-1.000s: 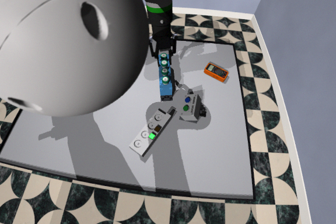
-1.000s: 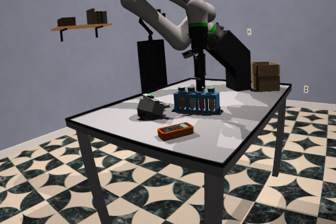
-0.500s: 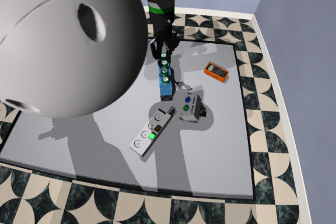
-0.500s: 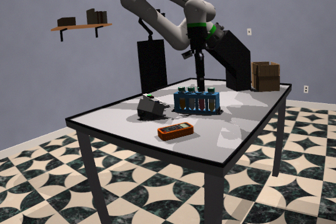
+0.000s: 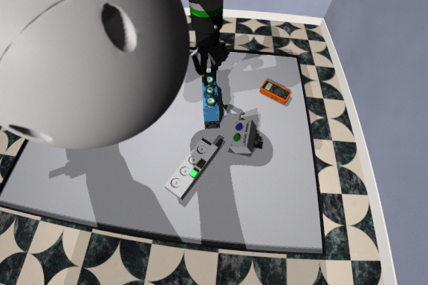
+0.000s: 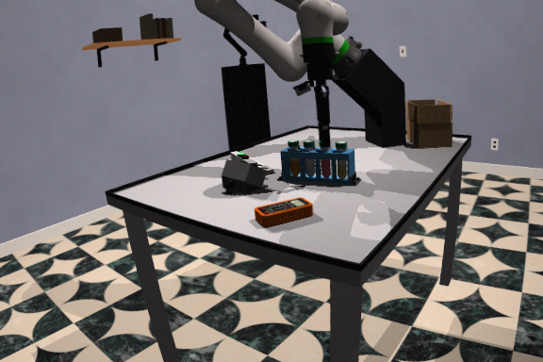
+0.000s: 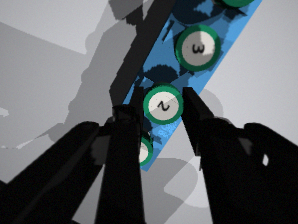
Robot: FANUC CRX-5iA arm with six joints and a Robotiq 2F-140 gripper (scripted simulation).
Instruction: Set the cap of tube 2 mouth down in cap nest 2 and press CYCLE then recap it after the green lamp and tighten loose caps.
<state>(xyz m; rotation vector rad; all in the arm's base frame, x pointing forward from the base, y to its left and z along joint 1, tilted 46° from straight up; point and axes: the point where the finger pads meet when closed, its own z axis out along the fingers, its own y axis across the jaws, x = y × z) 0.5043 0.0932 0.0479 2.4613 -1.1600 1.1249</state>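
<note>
The cap is 30 mm below my hand. Round my hand: green ready key (240 mm to the right, 90 mm ahead, 80 mm below); blue cycle key (190 mm to the right, 100 mm ahead, 80 mm below); key housing (220 mm to the right, 110 mm ahead, 90 mm below).
</note>
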